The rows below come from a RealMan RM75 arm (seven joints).
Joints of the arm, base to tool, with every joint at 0 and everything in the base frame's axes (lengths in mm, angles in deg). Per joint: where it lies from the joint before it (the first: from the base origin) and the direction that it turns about. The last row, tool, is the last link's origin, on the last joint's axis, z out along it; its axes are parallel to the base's.
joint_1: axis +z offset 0 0 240.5
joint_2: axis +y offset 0 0 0
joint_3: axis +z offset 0 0 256
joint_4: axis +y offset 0 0 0
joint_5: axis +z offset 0 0 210
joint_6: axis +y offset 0 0 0
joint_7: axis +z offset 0 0 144
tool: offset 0 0 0
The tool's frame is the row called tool.
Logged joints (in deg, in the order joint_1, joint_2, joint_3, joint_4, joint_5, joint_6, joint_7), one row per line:
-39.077 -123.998 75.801 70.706 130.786 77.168 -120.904
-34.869 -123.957 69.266 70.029 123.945 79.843 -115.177
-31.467 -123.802 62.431 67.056 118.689 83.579 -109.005
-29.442 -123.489 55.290 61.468 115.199 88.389 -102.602
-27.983 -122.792 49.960 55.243 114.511 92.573 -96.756
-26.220 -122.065 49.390 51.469 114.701 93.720 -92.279
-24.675 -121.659 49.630 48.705 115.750 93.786 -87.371
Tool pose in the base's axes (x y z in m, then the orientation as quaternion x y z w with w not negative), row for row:
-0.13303 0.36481 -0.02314 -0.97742 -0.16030 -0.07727 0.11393
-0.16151 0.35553 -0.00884 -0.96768 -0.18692 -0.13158 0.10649
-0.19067 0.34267 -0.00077 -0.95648 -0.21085 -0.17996 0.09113
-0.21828 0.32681 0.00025 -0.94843 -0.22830 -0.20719 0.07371
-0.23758 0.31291 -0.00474 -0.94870 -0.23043 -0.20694 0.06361
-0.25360 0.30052 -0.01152 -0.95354 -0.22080 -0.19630 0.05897
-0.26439 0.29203 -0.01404 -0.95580 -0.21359 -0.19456 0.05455
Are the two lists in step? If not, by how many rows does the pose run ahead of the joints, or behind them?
The pose runs 1 row ahead of the joints: the pose in row i belongs to the joints in row i + 1.
